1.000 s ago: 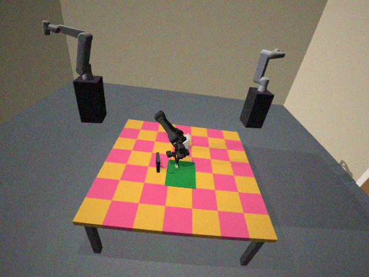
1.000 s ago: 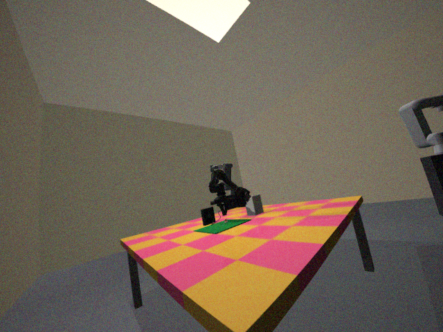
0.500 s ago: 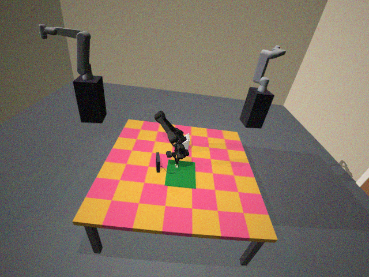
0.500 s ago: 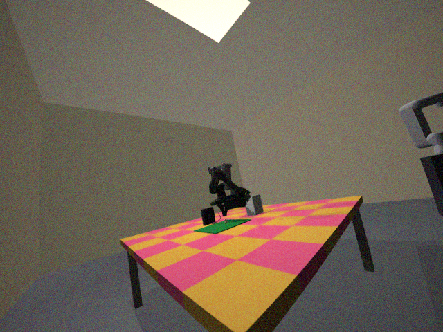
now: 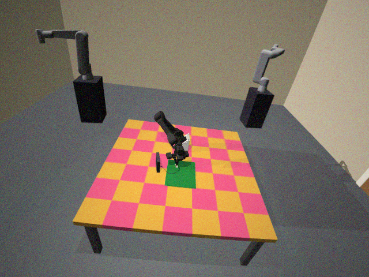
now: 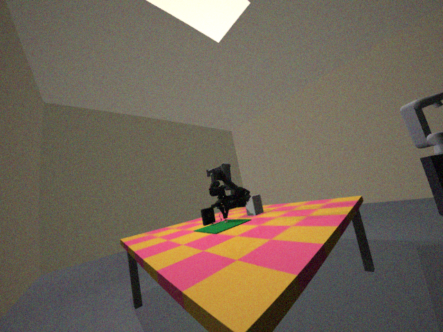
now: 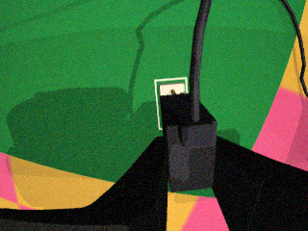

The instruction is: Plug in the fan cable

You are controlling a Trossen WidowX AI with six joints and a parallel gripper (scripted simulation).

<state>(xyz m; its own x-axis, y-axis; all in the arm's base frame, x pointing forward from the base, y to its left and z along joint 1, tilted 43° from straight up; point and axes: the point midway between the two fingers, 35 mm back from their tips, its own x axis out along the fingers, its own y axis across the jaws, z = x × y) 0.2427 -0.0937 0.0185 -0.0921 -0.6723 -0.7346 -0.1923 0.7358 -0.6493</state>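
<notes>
Now: gripper tip 10 mm short of the white four-pin header and 40 mm above it. Round my gripper tip: green board 90 mm ahead, 40 mm to the left, 60 mm below; black fan 20 mm ahead, 150 mm to the right, 20 mm above; dark plug 10 mm ahead, 10 mm above.
</notes>
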